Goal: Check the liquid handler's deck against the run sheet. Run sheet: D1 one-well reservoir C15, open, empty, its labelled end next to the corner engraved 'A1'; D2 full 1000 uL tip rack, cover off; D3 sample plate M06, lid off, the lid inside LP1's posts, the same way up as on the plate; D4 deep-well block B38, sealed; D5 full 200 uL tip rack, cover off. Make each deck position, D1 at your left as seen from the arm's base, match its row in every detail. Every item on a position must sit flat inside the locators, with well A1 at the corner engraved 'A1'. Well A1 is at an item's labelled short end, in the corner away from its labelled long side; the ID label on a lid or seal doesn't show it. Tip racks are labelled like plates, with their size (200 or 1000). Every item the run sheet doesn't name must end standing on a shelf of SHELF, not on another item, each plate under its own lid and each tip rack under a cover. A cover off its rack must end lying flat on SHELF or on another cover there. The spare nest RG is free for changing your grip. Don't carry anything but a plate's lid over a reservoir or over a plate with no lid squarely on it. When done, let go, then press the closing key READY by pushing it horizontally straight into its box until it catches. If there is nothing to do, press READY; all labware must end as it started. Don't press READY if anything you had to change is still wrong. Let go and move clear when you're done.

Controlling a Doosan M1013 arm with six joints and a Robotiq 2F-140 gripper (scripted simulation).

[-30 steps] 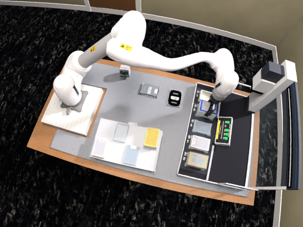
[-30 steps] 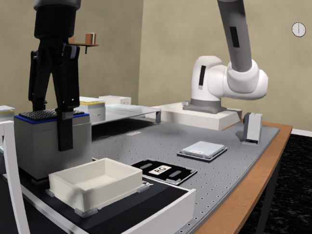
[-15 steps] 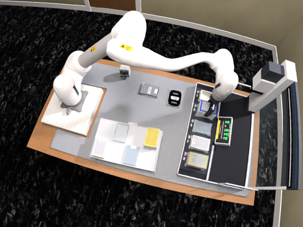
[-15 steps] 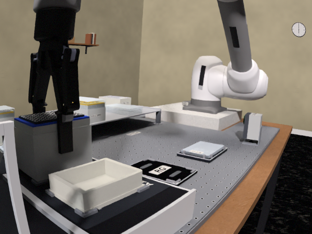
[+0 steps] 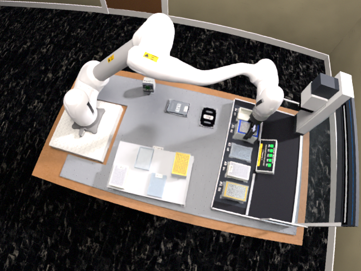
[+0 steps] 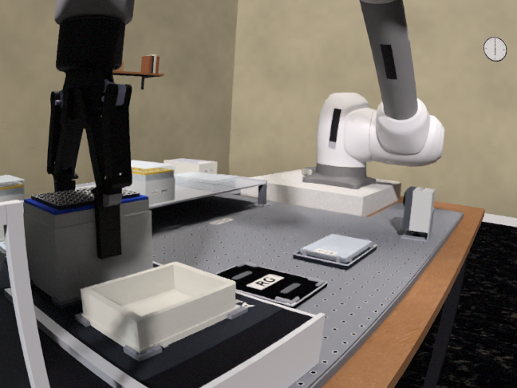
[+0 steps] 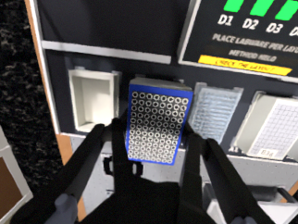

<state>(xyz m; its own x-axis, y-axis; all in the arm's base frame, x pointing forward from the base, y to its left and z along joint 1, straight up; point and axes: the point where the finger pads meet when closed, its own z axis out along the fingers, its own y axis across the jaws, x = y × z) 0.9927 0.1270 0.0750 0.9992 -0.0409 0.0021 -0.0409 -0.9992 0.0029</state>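
My hand is 1 cm to the left of the blue-rimmed tip rack and 1 cm past it. The rest, counted from my hand: white reservoir (12 cm to the left, 6 cm below); then RG nest (24 cm behind, 11 cm below, 8 cm to the left); then clear plate (12 cm to the right, 6 cm below, 1 cm behind).
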